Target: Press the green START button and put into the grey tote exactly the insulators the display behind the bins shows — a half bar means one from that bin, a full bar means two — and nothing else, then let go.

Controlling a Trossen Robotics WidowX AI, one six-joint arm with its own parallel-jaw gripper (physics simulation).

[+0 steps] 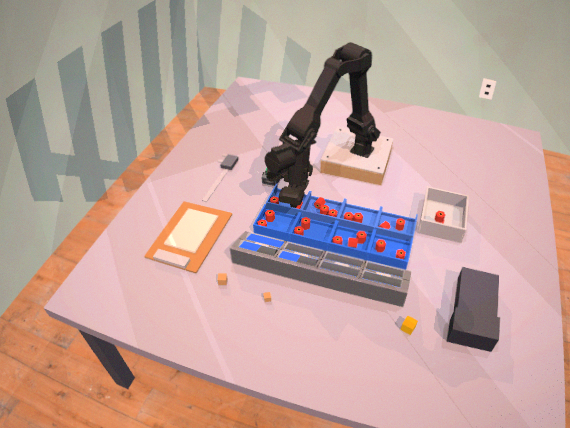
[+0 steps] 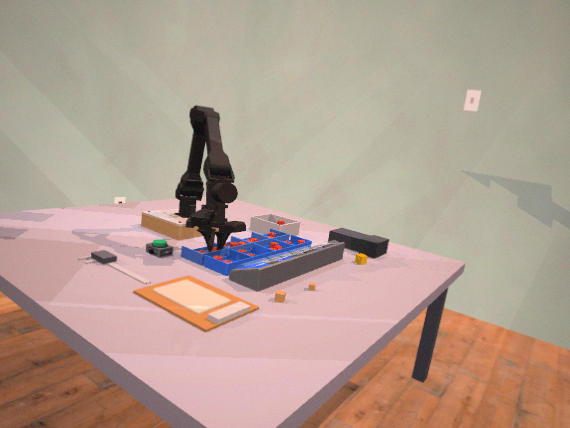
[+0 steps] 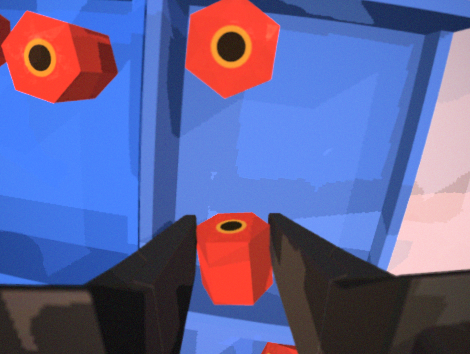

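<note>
The blue bins [image 1: 285,223] [image 2: 220,263] [image 3: 310,140] hold several red insulators. My gripper [image 2: 214,249] [image 3: 232,225] is down in the leftmost bin of the arm-side row, shut on an upright red insulator [image 3: 232,270]; its fingertips touch both sides. Another red insulator [image 3: 231,75] stands in that bin. The display [image 1: 320,278] [image 2: 300,268] shows, on its leftmost panel, a full blue bar above a half bar, and on the second panel a half bar in the lower row. The grey tote [image 1: 442,232] [image 2: 265,227] holds one red insulator [image 1: 440,216]. The green START button [image 2: 159,243] stands left of the bins.
A black block [image 1: 477,305] [image 2: 357,242] and a yellow cube [image 1: 409,325] [image 2: 361,259] lie to the right. Two small orange cubes lie before the display. An orange clipboard [image 1: 215,235] [image 2: 170,302] lies left. The bin dividers and walls stand close around the fingers.
</note>
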